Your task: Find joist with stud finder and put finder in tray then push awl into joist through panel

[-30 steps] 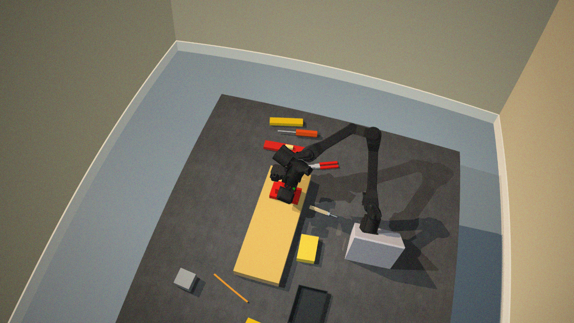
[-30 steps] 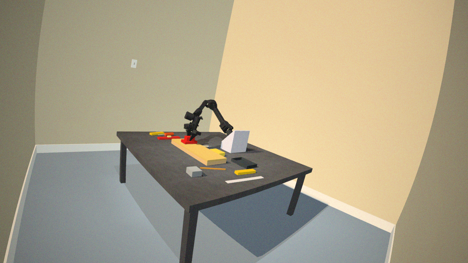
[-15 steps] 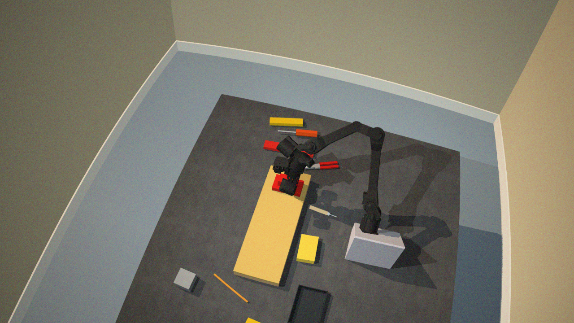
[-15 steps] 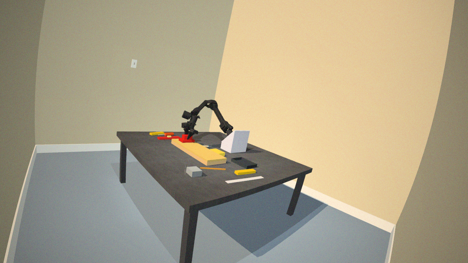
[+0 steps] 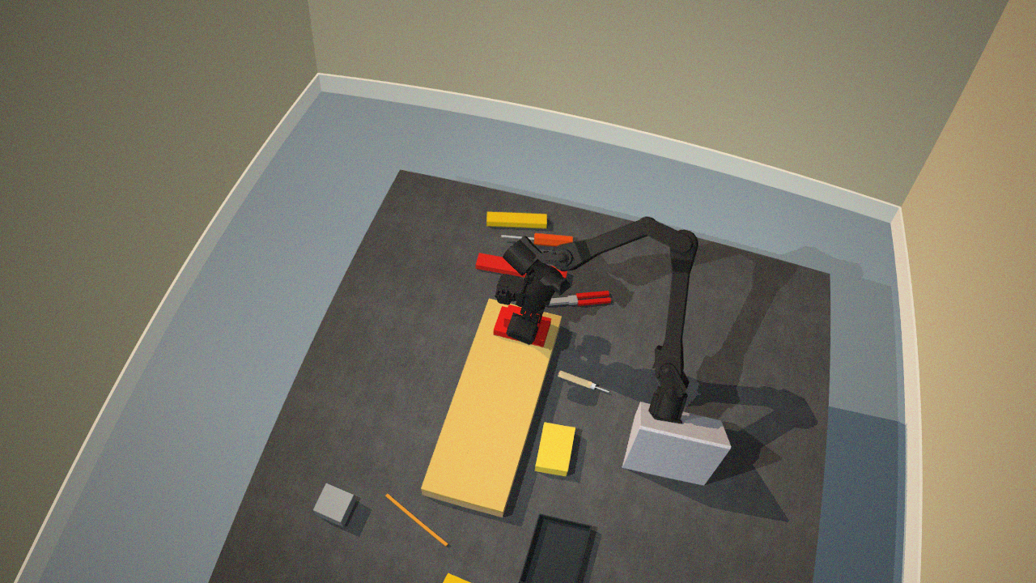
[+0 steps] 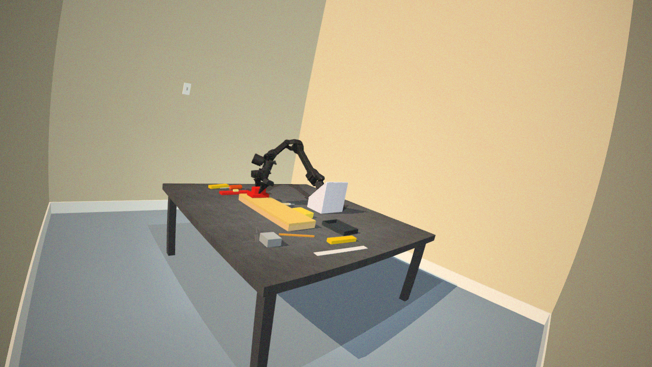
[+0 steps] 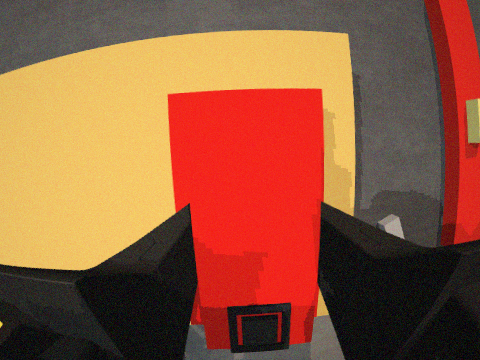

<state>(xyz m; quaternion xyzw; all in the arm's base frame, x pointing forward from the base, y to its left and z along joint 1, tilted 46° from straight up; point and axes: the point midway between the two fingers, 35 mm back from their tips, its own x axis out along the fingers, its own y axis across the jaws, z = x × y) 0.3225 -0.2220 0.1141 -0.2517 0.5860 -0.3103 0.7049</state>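
My gripper tip is 4 cm past the square indicator, 1 cm to the right of it and 3 cm below it. Round my gripper tip: red stud finder 2 cm behind, 2 cm above; awl 18 cm behind, 11 cm to the left, 6 cm below; red level 2 cm ahead, 20 cm to the right, 5 cm below.
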